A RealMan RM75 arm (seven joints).
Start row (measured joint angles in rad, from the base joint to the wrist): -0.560 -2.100 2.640 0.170 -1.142 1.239 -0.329
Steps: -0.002 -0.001 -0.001 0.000 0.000 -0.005 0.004; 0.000 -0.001 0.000 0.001 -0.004 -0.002 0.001; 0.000 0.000 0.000 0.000 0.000 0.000 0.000; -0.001 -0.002 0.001 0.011 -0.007 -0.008 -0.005; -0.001 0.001 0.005 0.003 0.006 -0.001 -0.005; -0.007 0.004 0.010 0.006 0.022 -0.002 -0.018; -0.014 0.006 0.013 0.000 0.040 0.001 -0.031; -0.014 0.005 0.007 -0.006 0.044 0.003 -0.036; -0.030 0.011 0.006 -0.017 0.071 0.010 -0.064; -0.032 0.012 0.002 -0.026 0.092 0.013 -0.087; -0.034 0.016 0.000 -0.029 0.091 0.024 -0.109; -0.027 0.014 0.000 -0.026 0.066 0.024 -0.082; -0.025 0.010 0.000 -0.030 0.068 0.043 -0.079; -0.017 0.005 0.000 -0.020 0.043 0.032 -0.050; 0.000 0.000 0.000 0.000 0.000 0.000 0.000; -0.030 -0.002 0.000 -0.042 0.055 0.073 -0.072; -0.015 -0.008 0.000 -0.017 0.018 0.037 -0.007; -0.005 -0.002 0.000 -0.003 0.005 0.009 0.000; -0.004 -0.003 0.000 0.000 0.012 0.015 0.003; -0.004 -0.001 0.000 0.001 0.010 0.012 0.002; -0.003 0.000 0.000 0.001 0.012 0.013 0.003
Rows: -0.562 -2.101 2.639 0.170 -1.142 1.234 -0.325; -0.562 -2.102 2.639 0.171 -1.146 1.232 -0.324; -0.562 -2.102 2.639 0.171 -1.146 1.232 -0.324; -0.563 -2.104 2.640 0.182 -1.153 1.224 -0.329; -0.564 -2.103 2.645 0.185 -1.147 1.223 -0.334; -0.571 -2.099 2.655 0.191 -1.125 1.221 -0.352; -0.585 -2.093 2.668 0.191 -1.085 1.222 -0.383; -0.599 -2.088 2.675 0.185 -1.041 1.225 -0.419; -0.629 -2.077 2.681 0.168 -0.970 1.235 -0.483; -0.661 -2.065 2.683 0.142 -0.878 1.248 -0.570; -0.695 -2.049 2.683 0.113 -0.787 1.272 -0.679; -0.722 -2.035 2.683 0.087 -0.721 1.296 -0.761; -0.747 -2.025 2.683 0.057 -0.653 1.339 -0.840; -0.764 -2.020 2.683 0.037 -0.610 1.371 -0.890; -0.764 -2.020 2.683 0.037 -0.610 1.371 -0.890; -0.794 -2.022 2.683 -0.005 -0.555 1.444 -0.962; -0.809 -2.030 2.683 -0.022 -0.537 1.481 -0.969; -0.814 -2.032 2.683 -0.025 -0.532 1.490 -0.969; -0.818 -2.035 2.683 -0.025 -0.520 1.505 -0.966; -0.822 -2.036 2.683 -0.024 -0.510 1.517 -0.964; -0.825 -2.036 2.683 -0.023 -0.498 1.530 -0.961
